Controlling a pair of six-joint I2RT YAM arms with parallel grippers.
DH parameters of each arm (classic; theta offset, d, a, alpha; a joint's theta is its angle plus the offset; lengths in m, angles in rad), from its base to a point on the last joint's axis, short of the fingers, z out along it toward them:
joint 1: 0 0.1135 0.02 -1.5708
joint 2: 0 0 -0.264 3.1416
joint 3: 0.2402 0 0.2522 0
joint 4: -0.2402 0 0.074 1.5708
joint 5: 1.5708 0 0 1.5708
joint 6: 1.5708 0.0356 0 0
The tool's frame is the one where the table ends.
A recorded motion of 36 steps. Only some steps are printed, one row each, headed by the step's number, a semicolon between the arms.
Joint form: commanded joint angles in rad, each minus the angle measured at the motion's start. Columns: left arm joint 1, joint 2, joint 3, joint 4, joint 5, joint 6; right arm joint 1, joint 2, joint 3, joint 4, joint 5, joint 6.
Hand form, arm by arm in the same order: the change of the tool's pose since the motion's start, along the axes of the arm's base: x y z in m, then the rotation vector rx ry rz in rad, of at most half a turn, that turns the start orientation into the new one. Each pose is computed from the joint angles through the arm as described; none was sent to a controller.
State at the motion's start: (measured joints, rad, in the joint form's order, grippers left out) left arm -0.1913 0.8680 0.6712 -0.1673 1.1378 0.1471; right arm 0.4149 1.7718 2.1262 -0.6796 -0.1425 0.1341
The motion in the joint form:
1: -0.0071 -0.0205 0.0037 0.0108 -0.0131 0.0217; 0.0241 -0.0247 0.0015 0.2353 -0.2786 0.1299
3: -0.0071 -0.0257 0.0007 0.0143 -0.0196 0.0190; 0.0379 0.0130 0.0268 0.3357 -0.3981 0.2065
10: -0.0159 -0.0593 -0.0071 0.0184 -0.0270 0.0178; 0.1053 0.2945 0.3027 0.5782 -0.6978 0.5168
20: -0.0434 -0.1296 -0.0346 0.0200 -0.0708 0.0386; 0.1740 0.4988 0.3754 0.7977 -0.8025 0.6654
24: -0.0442 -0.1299 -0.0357 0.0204 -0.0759 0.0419; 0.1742 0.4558 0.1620 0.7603 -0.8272 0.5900
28: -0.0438 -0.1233 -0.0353 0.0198 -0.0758 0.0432; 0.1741 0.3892 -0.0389 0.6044 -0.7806 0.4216
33: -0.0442 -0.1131 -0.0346 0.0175 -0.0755 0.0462; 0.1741 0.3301 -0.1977 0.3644 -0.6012 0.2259
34: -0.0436 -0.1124 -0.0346 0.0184 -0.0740 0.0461; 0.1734 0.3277 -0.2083 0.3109 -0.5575 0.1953
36: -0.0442 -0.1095 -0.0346 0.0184 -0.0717 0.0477; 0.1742 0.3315 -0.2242 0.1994 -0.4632 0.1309
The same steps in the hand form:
1: -0.0034 -0.0005 0.0053 0.0023 -0.0561 0.0021; -0.0147 0.0138 0.0348 0.2536 -0.1300 0.2732
3: -0.0040 -0.0002 0.0054 0.0028 -0.0595 0.0086; -0.0100 0.0261 0.0396 0.3460 -0.1422 0.4014
10: -0.0105 -0.0004 0.0084 -0.0015 -0.0881 0.0072; 0.0249 0.0857 0.0354 0.5755 -0.0522 0.7700
20: -0.0237 -0.0014 0.0093 0.0056 -0.1540 0.0190; 0.0526 0.1440 -0.0162 0.6400 0.0418 0.9451
24: -0.0236 -0.0015 0.0090 0.0080 -0.1571 0.0226; 0.0617 0.1508 -0.0680 0.5725 0.1866 0.9176
28: -0.0224 -0.0017 0.0081 0.0099 -0.1518 0.0225; 0.0579 0.1471 -0.1181 0.4535 0.3114 0.8282
33: -0.0206 -0.0022 0.0067 0.0134 -0.1432 0.0212; 0.0468 0.1345 -0.1676 0.2542 0.4341 0.6393
34: -0.0205 -0.0022 0.0066 0.0129 -0.1432 0.0204; 0.0455 0.1318 -0.1753 0.2087 0.4586 0.5980
36: -0.0201 -0.0024 0.0062 0.0131 -0.1418 0.0173; 0.0426 0.1271 -0.1929 0.1012 0.5121 0.5184

